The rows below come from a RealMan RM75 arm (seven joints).
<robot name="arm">
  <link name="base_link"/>
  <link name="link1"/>
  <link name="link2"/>
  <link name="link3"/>
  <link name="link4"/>
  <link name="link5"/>
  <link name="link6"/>
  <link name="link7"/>
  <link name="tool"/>
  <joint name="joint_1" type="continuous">
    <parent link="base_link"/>
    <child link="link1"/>
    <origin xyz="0 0 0.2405" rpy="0 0 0"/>
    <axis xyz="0 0 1"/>
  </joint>
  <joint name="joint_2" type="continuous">
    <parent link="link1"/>
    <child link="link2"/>
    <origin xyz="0 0 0" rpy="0 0 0"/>
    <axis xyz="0 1 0"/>
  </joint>
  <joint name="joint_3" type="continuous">
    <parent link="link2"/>
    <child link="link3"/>
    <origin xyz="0 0 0.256" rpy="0 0 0"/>
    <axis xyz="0 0 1"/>
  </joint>
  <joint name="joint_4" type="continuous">
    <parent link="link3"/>
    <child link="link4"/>
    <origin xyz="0 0 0" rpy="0 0 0"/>
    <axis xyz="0 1 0"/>
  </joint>
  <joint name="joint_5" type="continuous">
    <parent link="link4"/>
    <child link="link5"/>
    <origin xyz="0 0 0.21" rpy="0 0 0"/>
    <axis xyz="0 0 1"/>
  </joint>
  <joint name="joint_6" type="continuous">
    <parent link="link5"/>
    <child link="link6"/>
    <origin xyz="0 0 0" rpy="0 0 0"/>
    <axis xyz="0 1 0"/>
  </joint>
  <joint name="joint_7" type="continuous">
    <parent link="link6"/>
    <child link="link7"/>
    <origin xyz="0 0 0.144" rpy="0 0 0"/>
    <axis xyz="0 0 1"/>
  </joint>
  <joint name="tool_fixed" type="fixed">
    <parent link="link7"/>
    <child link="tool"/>
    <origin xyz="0 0 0" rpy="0 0 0"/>
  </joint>
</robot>
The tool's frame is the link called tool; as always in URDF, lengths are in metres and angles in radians. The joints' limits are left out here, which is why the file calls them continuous.
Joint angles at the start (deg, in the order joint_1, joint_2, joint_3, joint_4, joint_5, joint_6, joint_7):
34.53, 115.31, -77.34, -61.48, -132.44, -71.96, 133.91
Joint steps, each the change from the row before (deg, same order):
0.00, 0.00, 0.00, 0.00, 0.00, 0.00, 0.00
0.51, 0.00, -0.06, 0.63, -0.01, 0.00, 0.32
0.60, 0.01, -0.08, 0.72, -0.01, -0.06, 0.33
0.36, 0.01, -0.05, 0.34, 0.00, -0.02, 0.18
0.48, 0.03, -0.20, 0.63, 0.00, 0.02, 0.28
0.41, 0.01, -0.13, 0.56, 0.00, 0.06, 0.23
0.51, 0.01, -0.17, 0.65, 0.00, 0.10, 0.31
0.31, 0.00, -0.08, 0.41, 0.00, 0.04, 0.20
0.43, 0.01, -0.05, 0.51, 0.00, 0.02, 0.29
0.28, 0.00, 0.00, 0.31, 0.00, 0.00, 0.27
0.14, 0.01, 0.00, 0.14, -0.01, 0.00, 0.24
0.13, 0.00, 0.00, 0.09, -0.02, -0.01, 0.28
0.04, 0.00, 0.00, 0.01, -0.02, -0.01, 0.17
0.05, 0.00, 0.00, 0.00, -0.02, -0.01, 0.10
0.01, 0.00, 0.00, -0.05, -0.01, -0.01, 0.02
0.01, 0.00, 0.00, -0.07, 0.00, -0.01, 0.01
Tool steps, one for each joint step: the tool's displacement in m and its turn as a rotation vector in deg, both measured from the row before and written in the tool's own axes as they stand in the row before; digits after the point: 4 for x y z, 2 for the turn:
0.0000, 0.0000, 0.0000, 0.00, 0.00, 0.00
-0.0012, 0.0004, 0.0014, -0.22, 0.26, 0.24
-0.0014, 0.0007, 0.0017, -0.30, 0.34, 0.22
-0.0013, 0.0005, 0.0008, -0.15, 0.13, 0.05
-0.0010, 0.0009, 0.0018, -0.26, 0.34, 0.13
-0.0008, 0.0005, 0.0014, -0.17, 0.26, 0.15
-0.0012, 0.0006, 0.0017, -0.17, 0.28, 0.17
-0.0007, 0.0003, 0.0009, -0.11, 0.18, 0.14
-0.0012, 0.0005, 0.0011, -0.15, 0.20, 0.21
-0.0008, 0.0002, 0.0005, -0.09, 0.10, 0.22
-0.0005, 0.0002, 0.0003, -0.04, 0.05, 0.20
-0.0006, 0.0001, 0.0001, -0.02, 0.03, 0.21
-0.0002, 0.0000, 0.0000, 0.00, 0.01, 0.13
-0.0003, 0.0001, 0.0000, 0.01, 0.00, 0.05
-0.0002, 0.0001, -0.0001, 0.01, -0.02, -0.03
-0.0003, 0.0001, -0.0002, 0.01, -0.04, -0.05

